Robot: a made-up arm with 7 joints.
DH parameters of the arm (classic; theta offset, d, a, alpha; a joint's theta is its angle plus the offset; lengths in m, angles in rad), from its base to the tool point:
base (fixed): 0 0 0 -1.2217
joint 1: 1.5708 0 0 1.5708
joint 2: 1.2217 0 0 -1.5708
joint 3: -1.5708 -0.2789 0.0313 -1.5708
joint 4: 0 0 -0.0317 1.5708
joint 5: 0 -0.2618 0 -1.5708
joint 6: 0 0 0 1.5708
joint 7: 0 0 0 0
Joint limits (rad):
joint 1: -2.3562..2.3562
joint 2: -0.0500..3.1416
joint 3: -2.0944..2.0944
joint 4: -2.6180..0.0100
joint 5: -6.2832..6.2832
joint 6: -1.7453..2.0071
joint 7: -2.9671..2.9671
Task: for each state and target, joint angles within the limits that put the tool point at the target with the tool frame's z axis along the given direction. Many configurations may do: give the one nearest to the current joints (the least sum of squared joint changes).
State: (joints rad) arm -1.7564 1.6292 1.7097 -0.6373 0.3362 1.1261 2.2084
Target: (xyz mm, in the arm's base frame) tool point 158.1 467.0 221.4 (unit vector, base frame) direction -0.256 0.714 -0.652
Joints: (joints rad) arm -1.8626 1.6131 1.9169 0.0073 0.5437 1.8467 2.2084
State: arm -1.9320 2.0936 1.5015 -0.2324 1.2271 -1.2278 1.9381
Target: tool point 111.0 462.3 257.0 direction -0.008 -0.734 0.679
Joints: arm -2.2188 1.6645 1.3498 0.0077 1.0675 -1.2607 1.9381
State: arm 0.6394 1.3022 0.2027 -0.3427 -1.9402 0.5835 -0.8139
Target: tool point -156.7 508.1 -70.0 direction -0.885 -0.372 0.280
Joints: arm 1.1206 1.4311 -0.0246 -0.5770 -2.3194 1.2306 -0.8139
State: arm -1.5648 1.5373 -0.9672 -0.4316 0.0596 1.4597 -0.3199
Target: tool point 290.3 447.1 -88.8 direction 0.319 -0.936 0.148
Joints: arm -0.7159 1.3578 -1.0214 -0.4731 0.3304 1.1220 -0.3199
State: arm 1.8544 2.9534 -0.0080 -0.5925 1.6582 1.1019 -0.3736
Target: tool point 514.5 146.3 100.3 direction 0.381 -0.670 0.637
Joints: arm 1.3554 3.1135 0.4087 -0.2783 2.1299 1.7983 -0.3736
